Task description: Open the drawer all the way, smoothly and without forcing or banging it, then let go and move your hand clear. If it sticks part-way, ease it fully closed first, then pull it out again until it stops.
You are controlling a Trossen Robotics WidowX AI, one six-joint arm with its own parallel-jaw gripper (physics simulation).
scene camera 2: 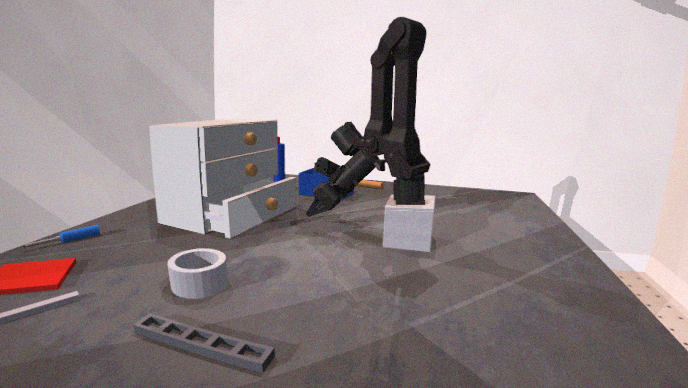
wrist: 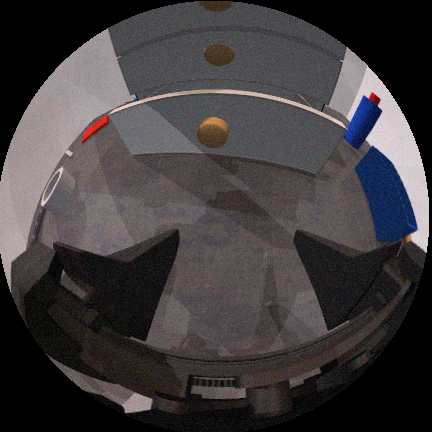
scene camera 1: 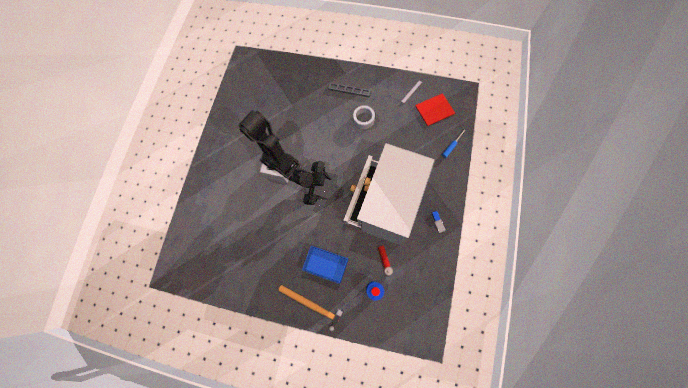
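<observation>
A white cabinet has three grey-fronted drawers with round wooden knobs. Its bottom drawer stands part-way out; the upper two look shut. The bottom drawer's knob is at the middle of its front. My gripper is open and empty, low over the table in front of the drawer. A gap separates the fingertips from the knob, which shows ahead of them in the wrist view.
A blue bin and a blue bottle are on one side of the cabinet. A white ring and a red block lie on the other. An orange-handled hammer lies beyond the bin.
</observation>
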